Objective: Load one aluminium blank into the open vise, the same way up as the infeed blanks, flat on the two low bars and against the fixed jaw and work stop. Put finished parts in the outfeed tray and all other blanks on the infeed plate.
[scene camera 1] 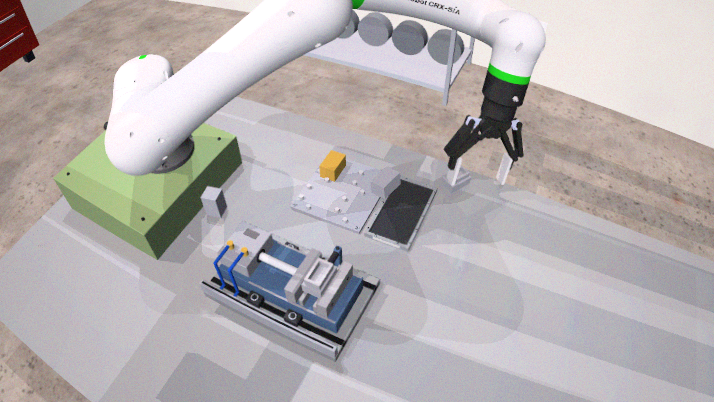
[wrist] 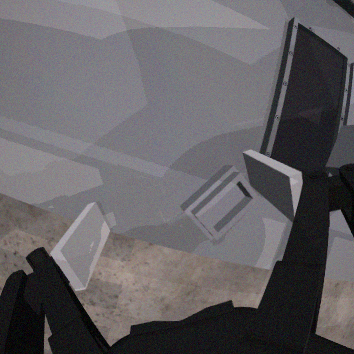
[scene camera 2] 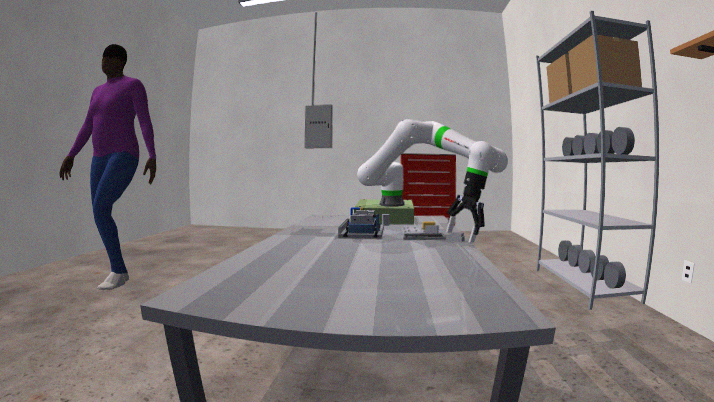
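Pixels of known places: gripper, fingertip midpoint: (scene camera 1: pixel 475 181) (wrist: pixel 172 193) (scene camera 2: pixel 459 237); arm's base at its link origin: (scene camera 2: pixel 392 204).
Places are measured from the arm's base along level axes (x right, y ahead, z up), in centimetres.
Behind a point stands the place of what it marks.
My gripper (scene camera 1: pixel 479 172) @(y 69.2, x -25.0, z -7.3 cm) (scene camera 2: pixel 461 232) @(y 69.2, x -25.0, z -7.3 cm) (wrist: pixel 172 193) @(y 69.2, x -25.0, z -7.3 cm) is open and empty, low above the table's far edge. A pocketed grey part (scene camera 1: pixel 459 185) @(y 65.7, x -23.2, z -8.4 cm) (wrist: pixel 220 204) @(y 64.7, x -25.1, z -7.7 cm) lies pocket up on the table, below and between the spread fingers in the wrist view; one finger partly covers it in scene camera 1. Another pocketed part (scene camera 1: pixel 319 276) @(y 49.0, x 16.4, z 0.3 cm) sits between the jaws of the vise (scene camera 1: pixel 280 287) @(y 42.1, x 19.2, z -3.8 cm) (scene camera 2: pixel 362 227) @(y 55.0, x 16.1, z -5.2 cm). A plain grey blank (scene camera 1: pixel 385 182) @(y 50.3, x -14.3, z -5.0 cm) is at the infeed plate's right corner, beside the black outfeed tray (scene camera 1: pixel 402 212) @(y 55.7, x -10.9, z -9.2 cm) (wrist: pixel 310 95) @(y 56.1, x -10.7, z -9.2 cm). The infeed plate (scene camera 1: pixel 322 196) @(y 37.5, x -8.4, z -9.0 cm) also holds an orange block (scene camera 1: pixel 332 165) @(y 37.0, x -15.1, z -5.5 cm).
A grey block (scene camera 1: pixel 214 201) @(y 18.1, x 5.8, z -4.2 cm) stands upright between the vise and the green robot base (scene camera 1: pixel 150 185) @(y 3.7, x 10.3, z -0.3 cm). Blue hoses (scene camera 1: pixel 218 272) @(y 30.5, x 22.2, z -1.9 cm) rise at the vise's left end. A metal shelf unit (scene camera 2: pixel 602 200) stands right of the table, and a person (scene camera 2: pixel 116 117) is at the left.
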